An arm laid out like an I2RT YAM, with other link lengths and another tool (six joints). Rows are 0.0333 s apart.
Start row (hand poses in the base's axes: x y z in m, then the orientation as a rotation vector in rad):
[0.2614, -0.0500, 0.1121, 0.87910, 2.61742, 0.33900]
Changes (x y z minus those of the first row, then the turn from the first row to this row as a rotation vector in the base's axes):
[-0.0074, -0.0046, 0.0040, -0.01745, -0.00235, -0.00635]
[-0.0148, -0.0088, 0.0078, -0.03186, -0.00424, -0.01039]
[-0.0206, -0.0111, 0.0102, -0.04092, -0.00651, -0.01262]
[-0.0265, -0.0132, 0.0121, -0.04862, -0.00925, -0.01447]
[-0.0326, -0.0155, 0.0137, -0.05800, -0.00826, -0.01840]
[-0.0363, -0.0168, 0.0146, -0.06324, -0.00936, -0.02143]
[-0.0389, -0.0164, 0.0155, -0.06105, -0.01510, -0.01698]
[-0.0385, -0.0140, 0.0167, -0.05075, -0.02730, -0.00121]
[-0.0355, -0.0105, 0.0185, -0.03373, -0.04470, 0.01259]
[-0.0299, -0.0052, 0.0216, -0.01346, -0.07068, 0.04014]
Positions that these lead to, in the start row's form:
[0.2540, -0.0546, 0.1161, 0.88055, 2.61093, 0.31486]
[0.2466, -0.0588, 0.1199, 0.88019, 2.60613, 0.29528]
[0.2408, -0.0611, 0.1223, 0.87912, 2.60223, 0.28348]
[0.2349, -0.0632, 0.1242, 0.87783, 2.59818, 0.27378]
[0.2288, -0.0655, 0.1258, 0.88005, 2.59624, 0.25996]
[0.2251, -0.0668, 0.1267, 0.88169, 2.59318, 0.25264]
[0.2225, -0.0664, 0.1276, 0.87456, 2.59054, 0.25883]
[0.2229, -0.0640, 0.1288, 0.85332, 2.58857, 0.28100]
[0.2259, -0.0605, 0.1306, 0.83475, 2.58103, 0.31327]
[0.2315, -0.0552, 0.1337, 0.79649, 2.57215, 0.35607]

